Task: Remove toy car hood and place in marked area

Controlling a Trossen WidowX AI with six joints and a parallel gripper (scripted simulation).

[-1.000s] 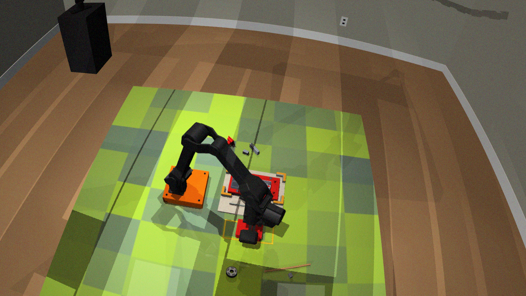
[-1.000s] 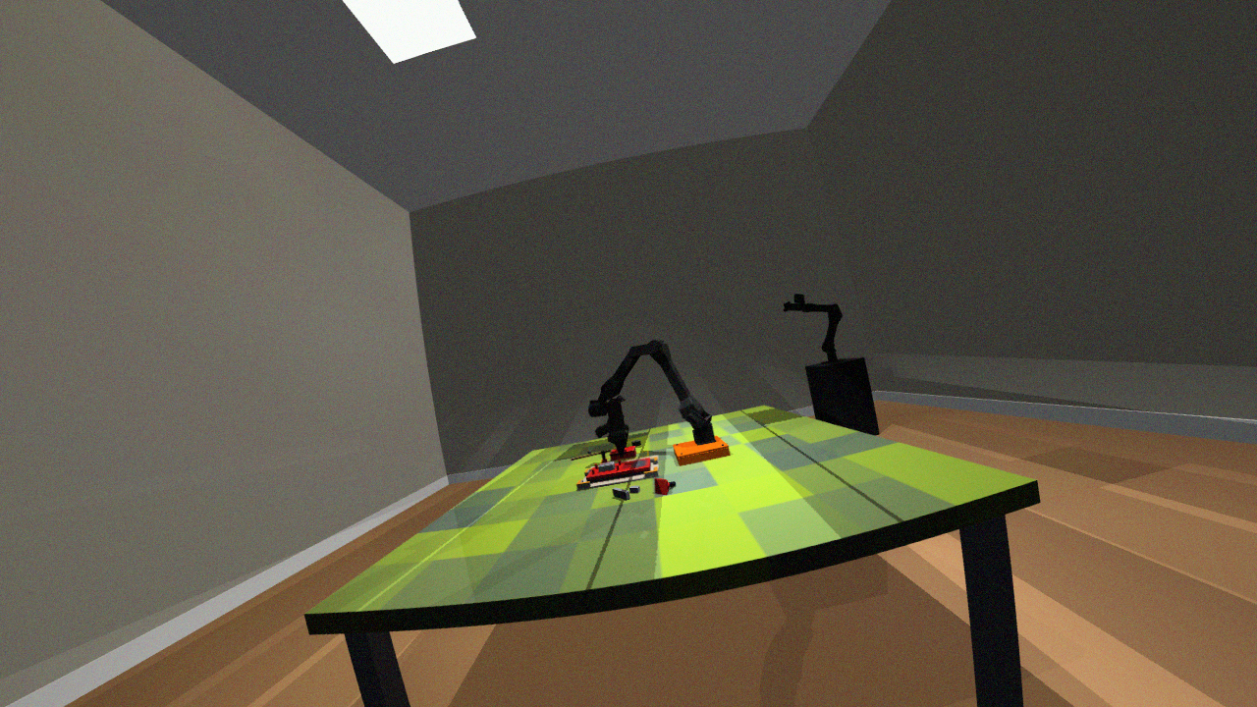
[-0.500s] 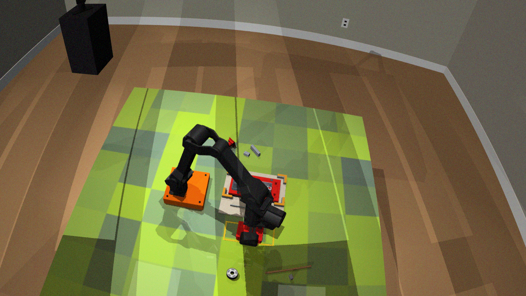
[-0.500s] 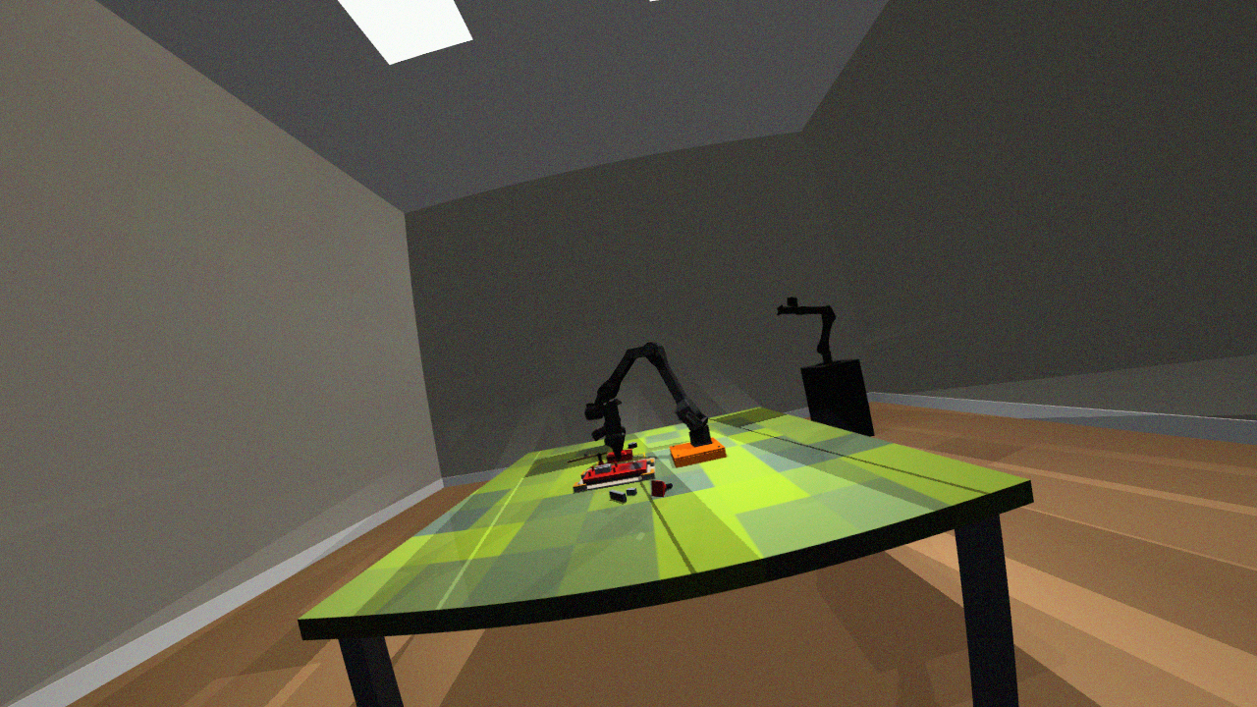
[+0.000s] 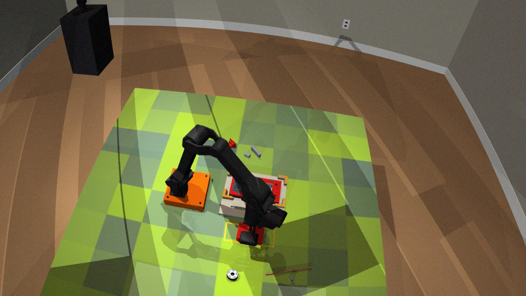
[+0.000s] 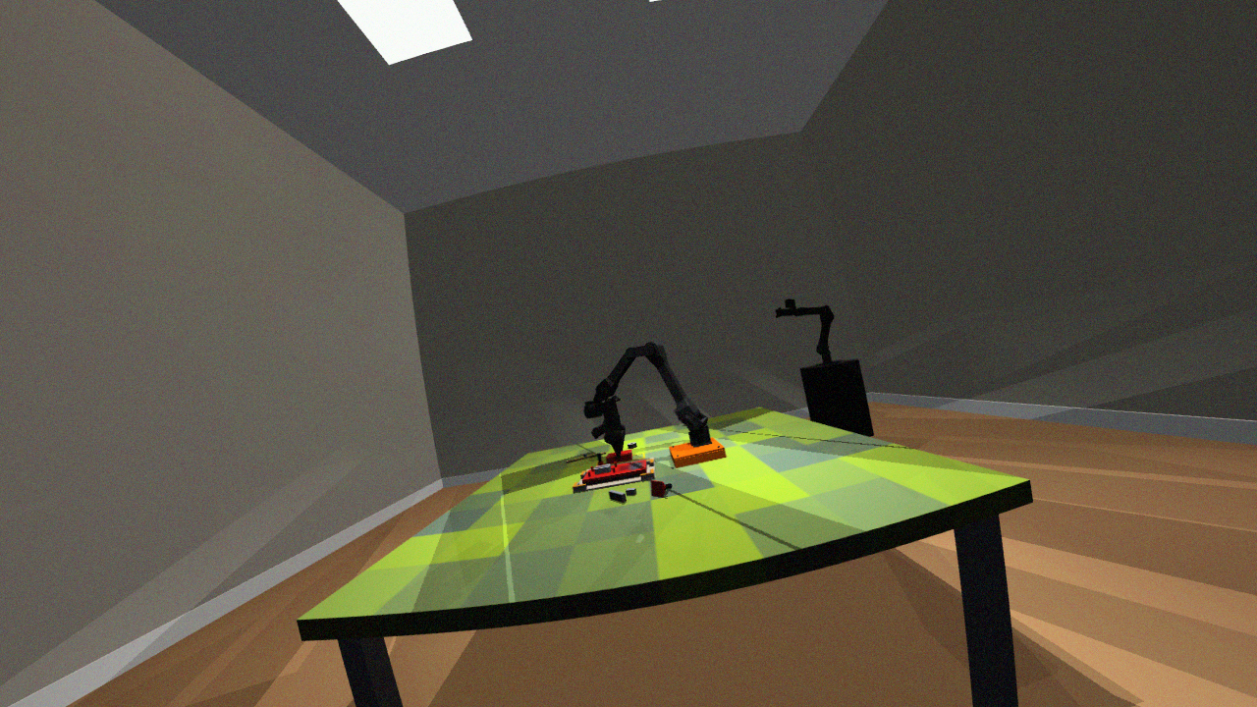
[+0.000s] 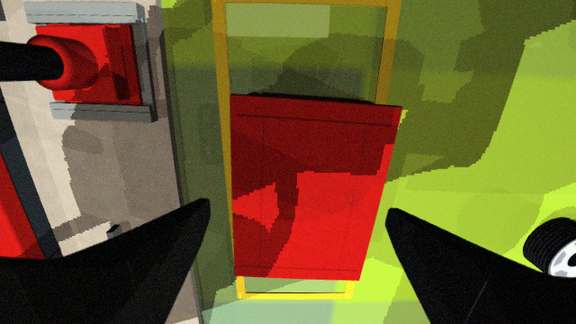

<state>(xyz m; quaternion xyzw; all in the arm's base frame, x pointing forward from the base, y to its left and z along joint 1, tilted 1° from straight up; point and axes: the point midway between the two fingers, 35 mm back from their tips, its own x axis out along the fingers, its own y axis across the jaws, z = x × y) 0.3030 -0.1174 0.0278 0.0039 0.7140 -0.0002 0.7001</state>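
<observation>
Right now my gripper tip is 10 mm above the red hood. Also, from my gripper tip: thin wooden stick (170 mm ahead, 130 mm to the right, 20 mm below).
</observation>
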